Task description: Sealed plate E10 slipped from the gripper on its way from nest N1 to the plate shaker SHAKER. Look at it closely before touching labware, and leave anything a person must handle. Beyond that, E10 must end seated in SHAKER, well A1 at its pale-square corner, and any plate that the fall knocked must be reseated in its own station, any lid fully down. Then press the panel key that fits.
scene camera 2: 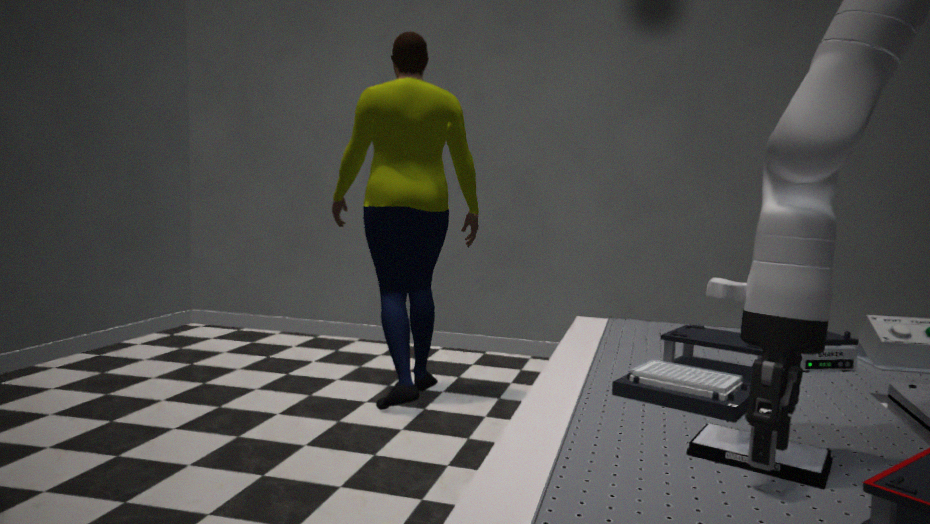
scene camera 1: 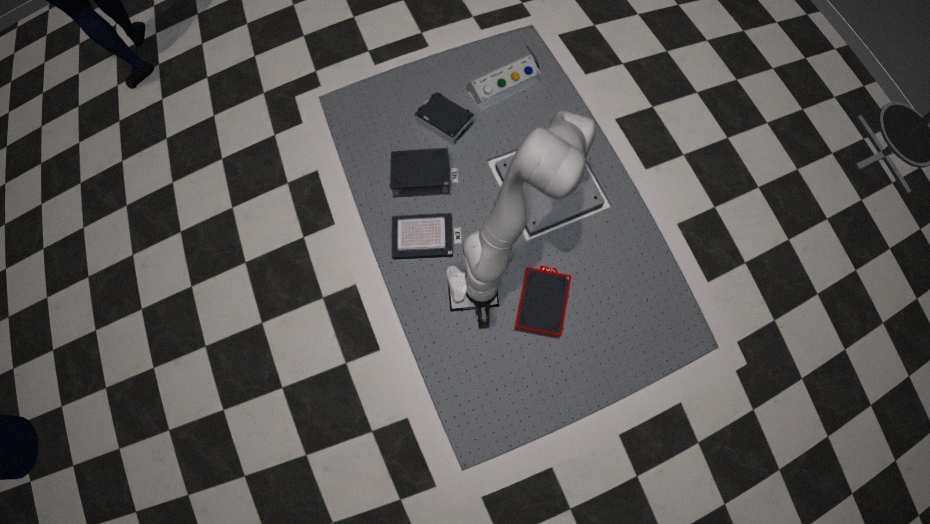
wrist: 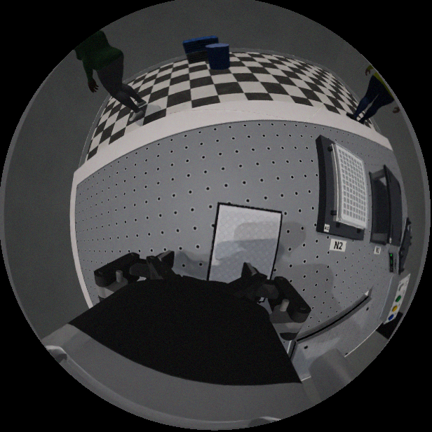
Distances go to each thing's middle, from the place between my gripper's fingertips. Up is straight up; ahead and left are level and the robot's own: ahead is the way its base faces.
Labels:
I see the plate E10 [wrist: 242, 233] 4 cm to the right of my hand and 1 cm below it. From my hand the other things lie so: clear plate [scene camera 2: 710, 380]: 25 cm to the right, 4 cm ahead, 1 cm above; red-edged dark station [scene camera 1: 543, 302]: 15 cm behind, 7 cm to the left, 2 cm above; nest N2 [scene camera 2: 623, 387]: 25 cm to the right, 4 cm ahead, 1 cm below.

